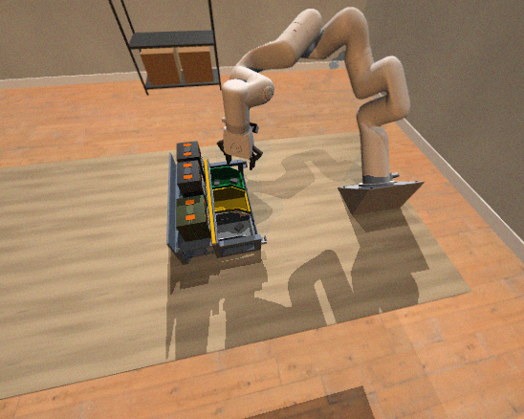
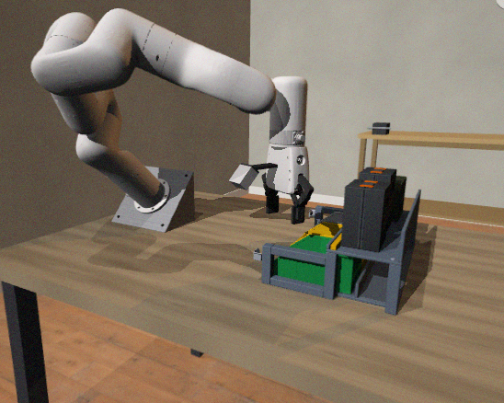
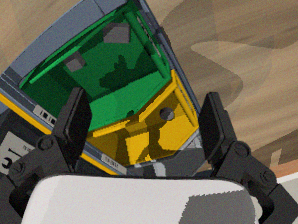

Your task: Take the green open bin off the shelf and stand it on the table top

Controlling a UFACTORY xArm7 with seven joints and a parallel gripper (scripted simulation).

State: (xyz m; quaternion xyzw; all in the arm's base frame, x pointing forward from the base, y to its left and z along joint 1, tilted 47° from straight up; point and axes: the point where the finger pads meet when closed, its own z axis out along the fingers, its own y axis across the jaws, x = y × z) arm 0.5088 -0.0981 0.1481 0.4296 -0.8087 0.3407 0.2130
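Now: hand 80 mm short of the green open bin and 90 mm above it. Also, from my hand: yellow bin: 80 mm ahead, 110 mm to the left, 90 mm below; grey bin: 90 mm ahead, 220 mm to the left, 90 mm below.
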